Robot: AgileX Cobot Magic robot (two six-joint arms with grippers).
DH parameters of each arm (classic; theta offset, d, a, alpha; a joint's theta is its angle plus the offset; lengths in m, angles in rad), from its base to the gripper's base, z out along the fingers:
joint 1: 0 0.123 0 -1.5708
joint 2: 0.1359 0 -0.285 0
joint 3: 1.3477 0 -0.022 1.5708
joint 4: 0 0.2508 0 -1.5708
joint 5: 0 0 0.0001 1.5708
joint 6: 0 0.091 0 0
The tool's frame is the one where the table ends.
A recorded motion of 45 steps. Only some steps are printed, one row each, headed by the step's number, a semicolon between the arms.
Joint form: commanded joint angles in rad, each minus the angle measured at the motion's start. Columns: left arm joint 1, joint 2, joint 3, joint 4, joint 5, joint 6; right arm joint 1, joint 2, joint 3, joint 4, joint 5, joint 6.
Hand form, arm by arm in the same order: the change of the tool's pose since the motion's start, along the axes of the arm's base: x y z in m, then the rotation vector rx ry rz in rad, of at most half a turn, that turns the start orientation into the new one. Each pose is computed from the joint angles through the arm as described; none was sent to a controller.
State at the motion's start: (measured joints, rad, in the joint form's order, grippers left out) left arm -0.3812 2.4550 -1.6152 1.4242 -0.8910 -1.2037; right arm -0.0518 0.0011 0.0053 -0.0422 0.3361 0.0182
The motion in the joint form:
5: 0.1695 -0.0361 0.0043 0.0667 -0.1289 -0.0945; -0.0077 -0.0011 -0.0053 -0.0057 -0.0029 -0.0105
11: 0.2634 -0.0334 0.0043 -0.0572 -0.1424 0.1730; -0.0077 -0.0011 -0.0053 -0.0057 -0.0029 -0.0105
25: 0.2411 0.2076 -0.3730 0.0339 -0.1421 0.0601; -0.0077 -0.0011 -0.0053 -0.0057 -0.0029 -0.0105
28: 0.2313 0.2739 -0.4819 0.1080 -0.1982 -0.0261; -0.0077 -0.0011 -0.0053 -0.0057 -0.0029 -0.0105
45: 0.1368 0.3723 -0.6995 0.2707 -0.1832 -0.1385; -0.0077 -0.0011 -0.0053 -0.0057 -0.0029 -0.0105
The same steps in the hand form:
5: 0.0246 0.0708 0.0198 -0.0704 0.0533 0.0601; -0.0001 -0.0006 0.0021 -0.0163 -0.0082 -0.0054
11: 0.0447 0.1141 0.0264 -0.0928 -0.1763 0.1491; -0.0001 -0.0006 0.0021 -0.0163 -0.0082 -0.0054
25: 0.0884 0.0959 -0.0055 -0.0889 -0.2167 0.0919; -0.0001 -0.0006 0.0021 -0.0163 -0.0082 -0.0054
28: 0.0911 0.0872 -0.0146 -0.0979 -0.1841 0.0148; -0.0001 -0.0006 0.0021 -0.0163 -0.0082 -0.0054
45: 0.0892 0.0362 -0.0220 -0.0101 -0.2188 -0.1245; -0.0001 -0.0006 0.0021 -0.0163 -0.0082 -0.0054

